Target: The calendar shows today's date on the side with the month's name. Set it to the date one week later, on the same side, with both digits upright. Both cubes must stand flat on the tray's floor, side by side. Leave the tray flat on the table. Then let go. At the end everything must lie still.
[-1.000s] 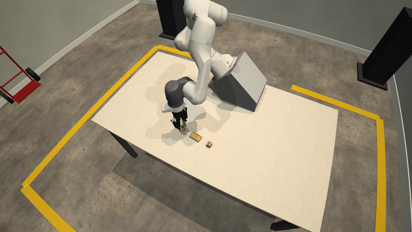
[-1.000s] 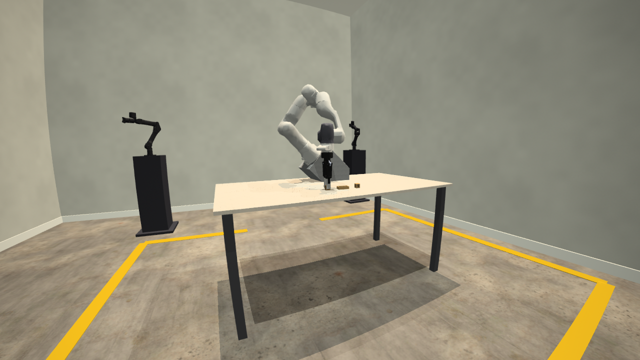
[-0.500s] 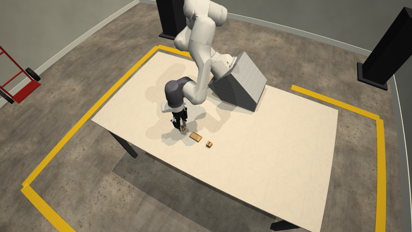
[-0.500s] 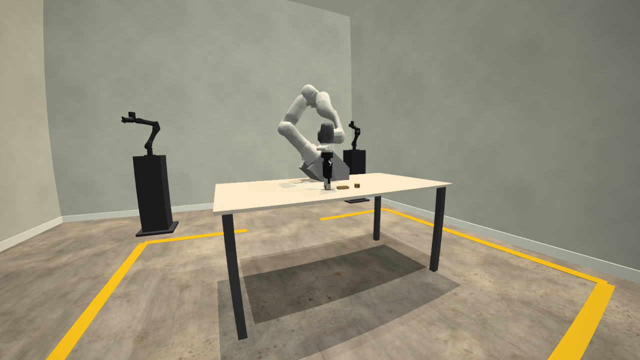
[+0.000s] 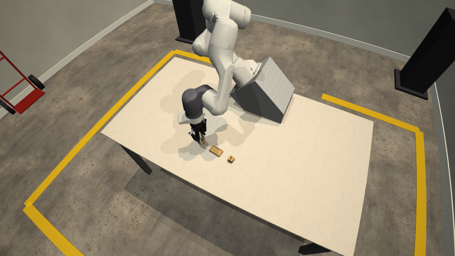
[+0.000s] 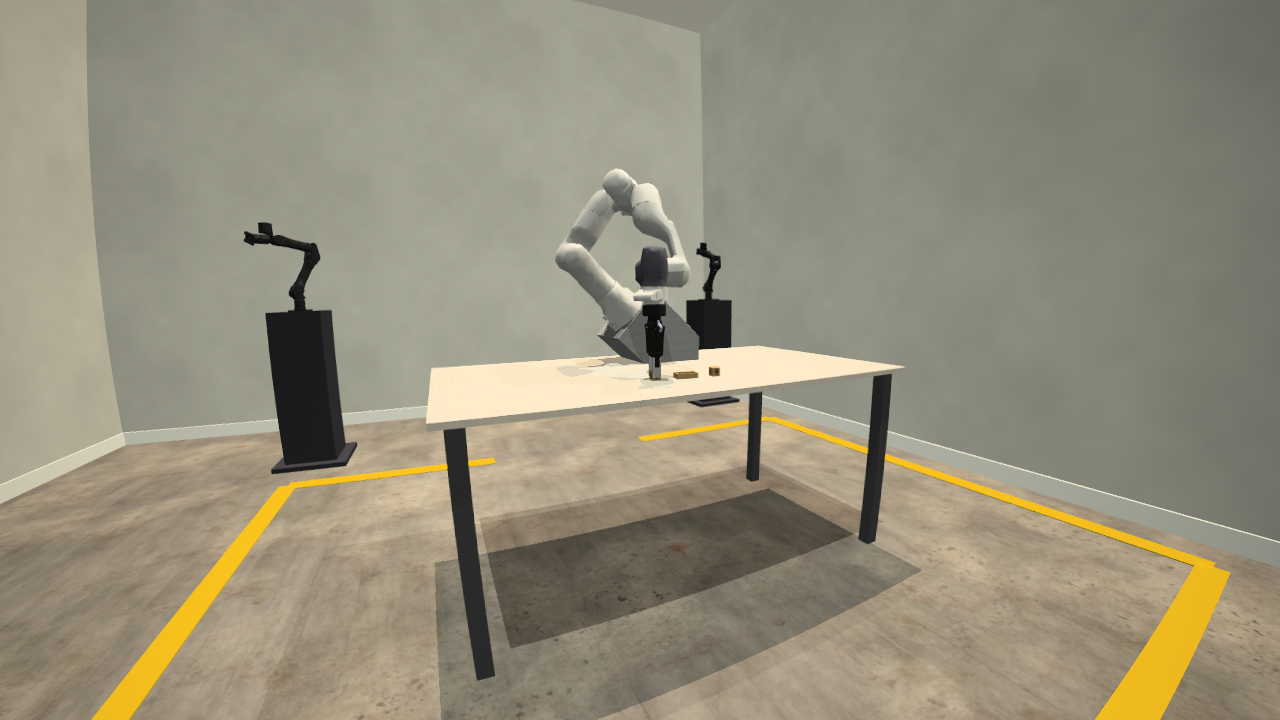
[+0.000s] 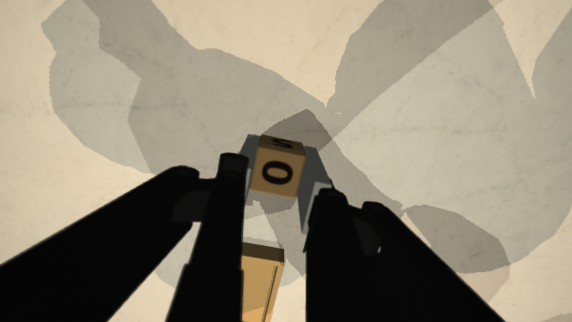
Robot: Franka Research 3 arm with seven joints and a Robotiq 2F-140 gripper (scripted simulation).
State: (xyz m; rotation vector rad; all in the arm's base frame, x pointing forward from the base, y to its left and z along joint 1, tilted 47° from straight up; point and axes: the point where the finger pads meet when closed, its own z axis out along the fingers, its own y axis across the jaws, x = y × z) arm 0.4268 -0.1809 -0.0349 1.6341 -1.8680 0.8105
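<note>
Right now my hand is 30 mm above the wooden digit cube. Also, from my hand: wooden tray (110 mm to the left, 30 mm below, 10 mm ahead).
</note>
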